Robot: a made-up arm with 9 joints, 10 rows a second.
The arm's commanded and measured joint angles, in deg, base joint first. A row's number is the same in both.
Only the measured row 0 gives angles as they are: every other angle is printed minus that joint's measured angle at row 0.
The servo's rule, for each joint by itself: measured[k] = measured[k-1] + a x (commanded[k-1-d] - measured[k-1]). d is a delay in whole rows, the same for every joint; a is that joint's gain. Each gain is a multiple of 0.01, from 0.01 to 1. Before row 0 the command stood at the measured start. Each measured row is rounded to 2 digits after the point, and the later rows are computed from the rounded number. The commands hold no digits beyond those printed.
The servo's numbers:
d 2
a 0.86 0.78 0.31 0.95 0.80 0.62 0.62 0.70 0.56
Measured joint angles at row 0:
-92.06 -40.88 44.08 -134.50 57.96 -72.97 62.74 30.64 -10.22
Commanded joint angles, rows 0 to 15:
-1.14 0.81 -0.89 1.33 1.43 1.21 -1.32 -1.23 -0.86
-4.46 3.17 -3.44 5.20 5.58 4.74 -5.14 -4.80 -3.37
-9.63 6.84 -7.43 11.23 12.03 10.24 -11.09 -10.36 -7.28
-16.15 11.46 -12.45 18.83 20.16 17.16 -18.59 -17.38 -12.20
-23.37 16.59 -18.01 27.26 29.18 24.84 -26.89 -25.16 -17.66
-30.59 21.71 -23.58 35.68 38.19 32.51 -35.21 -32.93 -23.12
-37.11 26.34 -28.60 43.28 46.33 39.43 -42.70 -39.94 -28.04
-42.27 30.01 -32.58 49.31 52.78 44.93 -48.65 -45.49 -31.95
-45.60 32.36 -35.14 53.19 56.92 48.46 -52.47 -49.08 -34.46
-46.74 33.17 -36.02 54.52 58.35 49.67 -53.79 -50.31 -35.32
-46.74 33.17 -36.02 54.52 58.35 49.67 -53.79 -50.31 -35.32
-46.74 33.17 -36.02 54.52 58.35 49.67 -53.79 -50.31 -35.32
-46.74 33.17 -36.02 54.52 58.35 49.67 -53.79 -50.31 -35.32
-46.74 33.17 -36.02 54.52 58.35 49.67 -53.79 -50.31 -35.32
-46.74 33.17 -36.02 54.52 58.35 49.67 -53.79 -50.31 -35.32
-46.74 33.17 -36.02 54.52 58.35 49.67 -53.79 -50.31 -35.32
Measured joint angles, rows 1 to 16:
0.00 0.00 0.00 0.00 0.00 0.00 0.00 0.00 0.00
0.00 0.00 0.00 0.00 0.00 0.00 0.00 0.00 0.00
-0.98 0.63 -0.28 1.26 1.14 0.75 -0.82 -0.86 -0.48
-3.97 2.61 -1.26 5.00 4.69 3.22 -3.50 -3.62 -2.10
-8.84 5.91 -3.17 10.92 10.56 7.57 -8.21 -8.34 -5.00
-15.13 10.24 -6.05 18.43 18.24 13.52 -14.65 -14.67 -9.03
-22.22 15.19 -9.76 26.82 26.99 20.54 -22.24 -22.01 -13.86
-29.42 20.28 -14.04 35.24 35.95 27.96 -30.28 -29.65 -19.05
-36.03 25.01 -18.55 42.88 44.25 35.07 -37.98 -36.85 -24.08
-41.40 28.91 -22.90 48.99 51.07 41.18 -44.60 -42.90 -28.49
-45.01 31.60 -26.69 52.98 55.75 45.69 -49.48 -47.23 -31.83
-46.50 32.82 -29.58 54.44 57.83 48.16 -52.15 -49.39 -33.78
-46.71 33.09 -31.58 54.52 58.25 49.10 -53.17 -50.03 -34.64
-46.74 33.15 -32.96 54.52 58.33 49.45 -53.55 -50.23 -35.02
-46.74 33.17 -33.91 54.52 58.35 49.59 -53.70 -50.29 -35.19
-46.74 33.17 -34.56 54.52 58.35 49.64 -53.76 -50.30 -35.26

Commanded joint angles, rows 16 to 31:
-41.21 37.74 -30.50 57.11 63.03 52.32 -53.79 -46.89 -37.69
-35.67 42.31 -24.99 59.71 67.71 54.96 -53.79 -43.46 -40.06
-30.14 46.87 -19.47 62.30 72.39 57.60 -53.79 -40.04 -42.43
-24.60 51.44 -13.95 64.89 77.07 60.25 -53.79 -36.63 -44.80
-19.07 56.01 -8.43 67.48 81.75 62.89 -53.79 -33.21 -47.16
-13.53 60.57 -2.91 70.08 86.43 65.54 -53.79 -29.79 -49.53
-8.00 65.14 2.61 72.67 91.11 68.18 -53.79 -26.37 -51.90
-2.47 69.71 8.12 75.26 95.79 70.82 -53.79 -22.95 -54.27
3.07 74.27 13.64 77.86 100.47 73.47 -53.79 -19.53 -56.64
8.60 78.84 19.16 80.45 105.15 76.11 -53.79 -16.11 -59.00
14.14 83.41 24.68 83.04 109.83 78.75 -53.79 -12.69 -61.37
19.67 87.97 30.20 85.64 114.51 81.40 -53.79 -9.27 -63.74
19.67 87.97 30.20 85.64 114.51 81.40 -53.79 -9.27 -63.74
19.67 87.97 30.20 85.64 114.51 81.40 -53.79 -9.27 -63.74
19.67 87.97 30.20 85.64 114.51 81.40 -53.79 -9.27 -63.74
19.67 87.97 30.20 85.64 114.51 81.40 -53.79 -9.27 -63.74
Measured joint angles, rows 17 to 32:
-46.74 33.17 -35.01 54.52 58.35 49.66 -53.78 -50.31 -35.29
-46.74 33.17 -35.32 54.52 58.35 49.67 -53.79 -50.31 -35.31
-41.98 36.73 -33.83 56.98 62.09 51.31 -53.79 -47.92 -36.64
-36.55 41.08 -31.09 59.57 66.59 53.57 -53.79 -44.80 -38.56
-31.04 45.60 -27.49 62.16 71.23 56.07 -53.79 -41.47 -40.73
-25.50 50.16 -23.29 64.75 75.90 58.66 -53.79 -38.08 -43.01
-19.97 54.72 -18.68 67.34 80.58 61.28 -53.79 -34.67 -45.33
-14.43 59.28 -13.79 69.94 85.26 63.92 -53.79 -31.25 -47.68
-8.90 63.85 -8.71 72.53 89.94 66.56 -53.79 -27.83 -50.04
-3.37 68.42 -3.49 75.12 94.62 69.20 -53.79 -24.41 -52.41
2.17 72.98 1.82 77.72 99.30 71.85 -53.79 -20.99 -54.78
7.70 77.55 7.20 80.31 103.98 74.49 -53.79 -17.57 -57.14
13.24 82.12 12.62 82.90 108.66 77.13 -53.79 -14.15 -59.51
18.77 86.68 18.07 85.50 113.34 79.78 -53.79 -10.73 -61.88
19.54 87.69 21.83 85.63 114.28 80.78 -53.79 -9.71 -62.92
19.65 87.91 24.42 85.64 114.46 81.16 -53.79 -9.40 -63.38

